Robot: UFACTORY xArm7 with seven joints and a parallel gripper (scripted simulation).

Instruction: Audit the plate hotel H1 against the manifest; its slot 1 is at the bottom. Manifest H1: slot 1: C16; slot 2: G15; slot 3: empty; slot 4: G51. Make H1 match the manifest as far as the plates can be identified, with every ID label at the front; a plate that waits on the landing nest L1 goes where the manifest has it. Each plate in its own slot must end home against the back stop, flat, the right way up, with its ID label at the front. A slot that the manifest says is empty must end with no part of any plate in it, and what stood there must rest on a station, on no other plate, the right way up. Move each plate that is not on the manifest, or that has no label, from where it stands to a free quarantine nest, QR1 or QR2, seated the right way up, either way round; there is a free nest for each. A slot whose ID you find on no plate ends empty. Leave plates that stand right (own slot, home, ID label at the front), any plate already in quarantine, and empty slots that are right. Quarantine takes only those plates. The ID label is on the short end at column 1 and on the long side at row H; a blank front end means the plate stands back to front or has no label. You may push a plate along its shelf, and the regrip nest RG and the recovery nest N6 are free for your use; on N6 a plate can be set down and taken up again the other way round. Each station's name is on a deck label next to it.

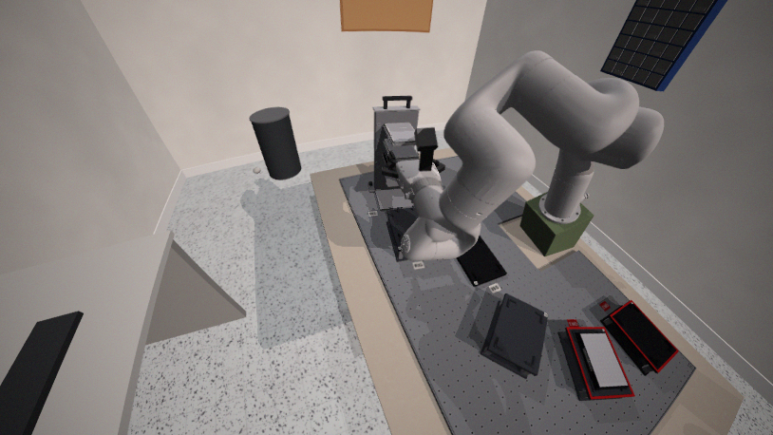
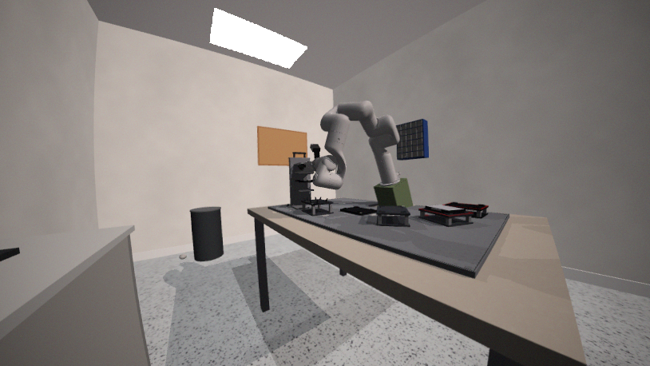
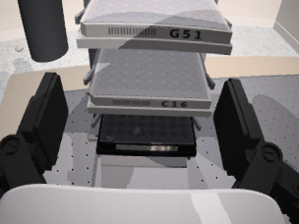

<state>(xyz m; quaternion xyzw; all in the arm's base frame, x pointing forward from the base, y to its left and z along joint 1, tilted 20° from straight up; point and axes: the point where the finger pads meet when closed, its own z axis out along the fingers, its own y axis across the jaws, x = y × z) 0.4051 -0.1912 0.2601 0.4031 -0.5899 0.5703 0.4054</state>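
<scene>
The dark plate lies 9 cm to the right of my hand, 8 cm below it and 1 cm behind it. From my hand the other things lie so: red-framed nest (59 cm to the left, 54 cm behind, 22 cm below); then RG label (25 cm below, 20 cm to the left); then H1 deck label (25 cm below, 9 cm ahead, 4 cm to the right).
</scene>
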